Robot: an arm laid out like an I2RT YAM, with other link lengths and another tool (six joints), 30 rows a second.
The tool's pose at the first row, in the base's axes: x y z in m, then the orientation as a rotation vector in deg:
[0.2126, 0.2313, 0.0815, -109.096, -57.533, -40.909]
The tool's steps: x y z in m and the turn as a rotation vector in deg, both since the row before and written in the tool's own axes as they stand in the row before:
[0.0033, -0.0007, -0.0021, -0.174, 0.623, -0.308]
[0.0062, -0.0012, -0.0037, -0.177, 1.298, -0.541]
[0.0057, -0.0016, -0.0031, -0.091, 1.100, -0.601]
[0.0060, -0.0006, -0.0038, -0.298, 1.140, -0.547]
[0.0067, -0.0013, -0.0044, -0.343, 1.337, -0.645]
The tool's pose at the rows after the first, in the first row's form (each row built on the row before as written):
[0.2135, 0.2309, 0.0853, -108.796, -57.427, -41.747]
[0.2153, 0.2303, 0.0924, -108.041, -57.133, -43.313]
[0.2164, 0.2300, 0.0990, -107.288, -57.035, -44.679]
[0.2183, 0.2288, 0.1058, -106.699, -56.806, -46.173]
[0.2197, 0.2274, 0.1137, -105.988, -56.536, -47.916]

